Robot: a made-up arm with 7 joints. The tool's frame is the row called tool.
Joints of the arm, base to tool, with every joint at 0 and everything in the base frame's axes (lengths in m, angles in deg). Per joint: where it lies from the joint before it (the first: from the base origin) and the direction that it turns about. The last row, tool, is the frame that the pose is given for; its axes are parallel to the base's.
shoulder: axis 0 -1 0 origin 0 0 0.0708
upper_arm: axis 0 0 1 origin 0.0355 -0.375 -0.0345
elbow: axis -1 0 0 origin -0.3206 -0.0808 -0.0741
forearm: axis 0 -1 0 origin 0.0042 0.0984 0.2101
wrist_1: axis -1 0 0 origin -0.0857 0.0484 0.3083
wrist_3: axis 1 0 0 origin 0.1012 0.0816 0.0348
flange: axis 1 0 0 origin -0.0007 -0.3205 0.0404
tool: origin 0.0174 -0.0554 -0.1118
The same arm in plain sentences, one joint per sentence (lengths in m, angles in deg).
The arm has seven revolute joints in a row. What follows holds with every joint at zero, and every direction is one of the base frame's.
The first joint is mounted 0.0708 m along +z from the base frame's origin and rotates about -y.
The second joint is mounted 0.0355 m along +x and 0.3750 m along -y and 0.0345 m along -z from the first joint and rotates about +z.
The third joint is mounted 0.3206 m along -x and 0.0808 m along -y and 0.0741 m along -z from the second joint and rotates about -x.
The fourth joint is mounted 0.0042 m along +x and 0.0984 m along +y and 0.2101 m along +z from the third joint and rotates about -y.
The fifth joint is mounted 0.0857 m along -x and 0.0484 m along +y and 0.3083 m along +z from the fourth joint and rotates about -x.
The sixth joint is mounted 0.1012 m along +x and 0.0816 m along +y and 0.0348 m along +z from the fifth joint and rotates about +x.
The seventh joint is mounted 0.0007 m along -x and 0.3205 m along -y and 0.0404 m along +z from the sixth joint and rotates about +x.
The tool frame, which is the frame that the pose is given for, is mounted 0.0174 m along +x and 0.0554 m along -y and 0.1118 m along -z from the seventh joint; its axes are parallel to the base frame's.

